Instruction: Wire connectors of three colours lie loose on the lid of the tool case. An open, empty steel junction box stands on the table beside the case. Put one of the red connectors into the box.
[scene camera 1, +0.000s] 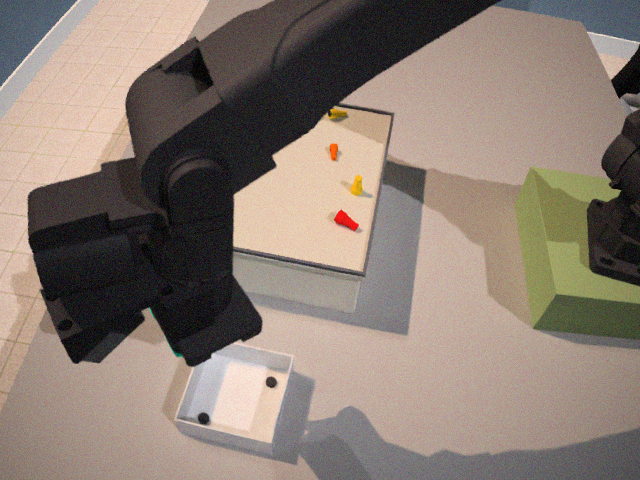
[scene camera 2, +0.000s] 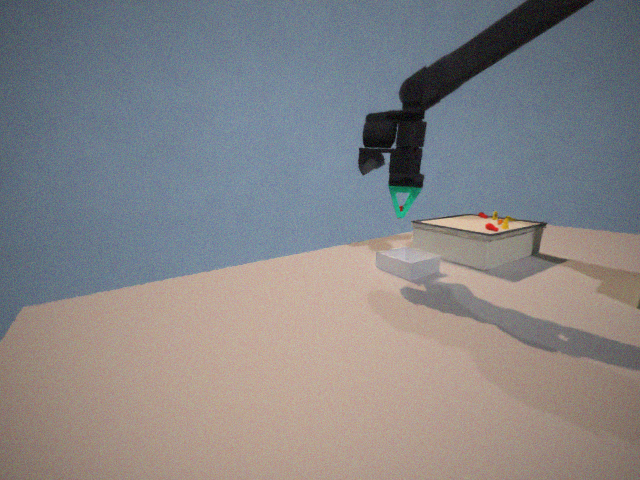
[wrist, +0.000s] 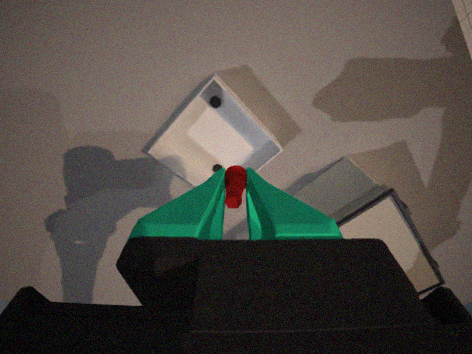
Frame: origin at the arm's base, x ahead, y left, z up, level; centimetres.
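Where they show: gripper, fingertip midpoint: (scene camera 1: 200, 348) (scene camera 2: 400, 217) (wrist: 235, 176); arm's base, link origin: (scene camera 1: 618, 245).
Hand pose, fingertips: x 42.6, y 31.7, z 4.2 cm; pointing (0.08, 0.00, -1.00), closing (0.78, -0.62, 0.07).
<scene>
Things, the pixels of their top centre, and the offset from my fingertips. "spot": a spot on its surface instead.
- open junction box, top centre: (scene camera 1: 235, 387) (wrist: 216, 151) (scene camera 2: 407, 253) dy -0.8, dx -2.5, dz -8.3 cm
- lid, surface spot: (scene camera 1: 289, 227) spot: dy -19.6, dx -2.0, dz -3.6 cm
- further red connector, top centre: (scene camera 2: 483, 212) dy -41.1, dx +6.2, dz -2.0 cm
- tool case, surface spot: (scene camera 1: 297, 281) (scene camera 2: 457, 245) spot: dy -15.3, dx -4.5, dz -7.5 cm
My gripper (scene camera 2: 400, 214) (wrist: 235, 176) is shut on a red connector (scene camera 2: 401, 208) (wrist: 234, 186), holding it in the air between the green fingertips. In scene camera 1 the arm hides the fingertips. The open junction box (scene camera 1: 227, 438) (scene camera 2: 395, 264) (wrist: 250, 130) stands on the table below the gripper; in the wrist view the fingertips overlap its near corner. On the lid (scene camera 1: 289, 227) (scene camera 2: 449, 223) (wrist: 382, 232) lie another red connector (scene camera 1: 346, 220) (scene camera 2: 491, 227), an orange one (scene camera 1: 333, 151) and yellow ones (scene camera 1: 357, 186) (scene camera 1: 337, 114). A further red connector (scene camera 2: 482, 214) shows farther back.
The tool case (scene camera 1: 297, 281) (scene camera 2: 449, 248) stands beside the box, with a gap between them. A green block (scene camera 1: 578, 315) carries the arm's base at the right in scene camera 1. The box has two dark round spots (scene camera 1: 271, 382) (scene camera 1: 203, 417) inside.
</scene>
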